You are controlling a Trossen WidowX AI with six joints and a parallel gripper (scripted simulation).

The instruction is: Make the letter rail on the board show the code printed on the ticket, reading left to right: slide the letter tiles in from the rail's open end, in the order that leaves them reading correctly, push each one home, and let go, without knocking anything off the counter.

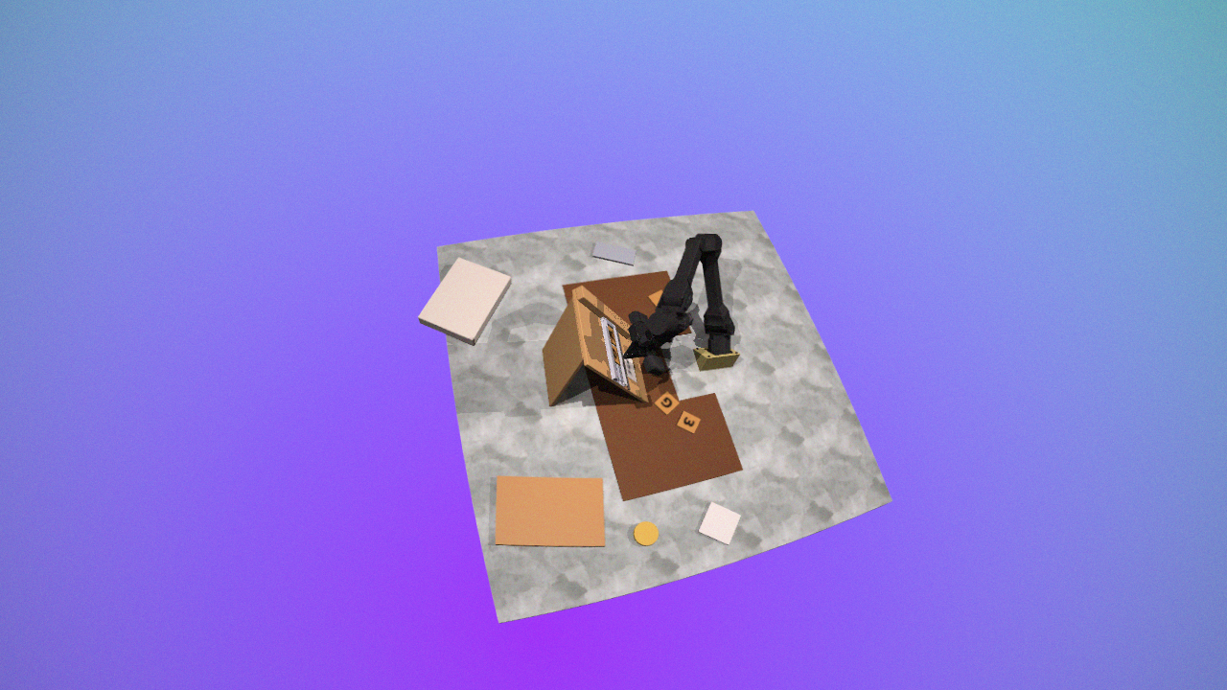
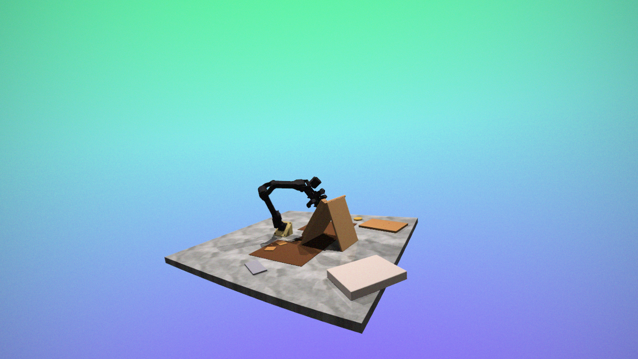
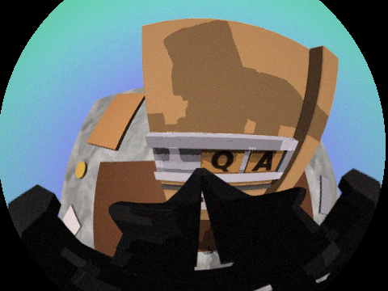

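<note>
Right now the white ticket is 40 mm behind my gripper tip, 20 mm to the right of it and 110 mm below it. The rest, counted from my gripper tip: orange panel (270 mm ahead, 350 mm to the left, 180 mm below); then brown mat (150 mm behind, 30 mm to the right, 190 mm below); then yellow disc (20 mm ahead, 470 mm to the left, 180 mm below).
</note>
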